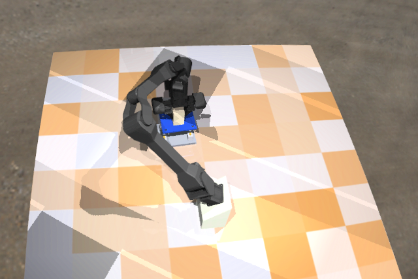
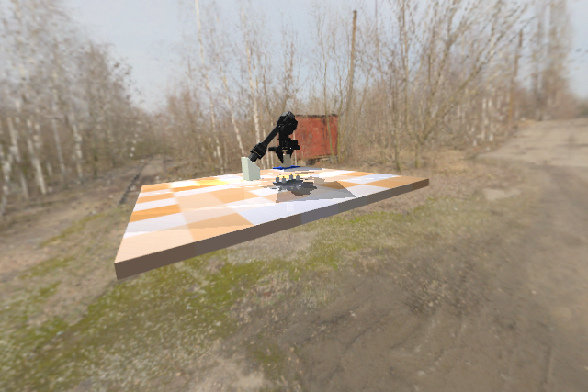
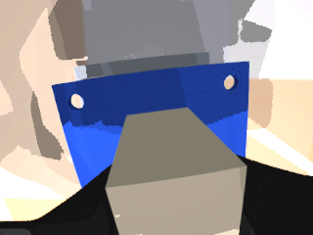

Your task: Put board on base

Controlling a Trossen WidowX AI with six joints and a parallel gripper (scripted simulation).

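The grey base is 11 cm below my gripper tip and 1 cm to the left of it. The rest, counted from my gripper tip: flat blue board 1 cm below.
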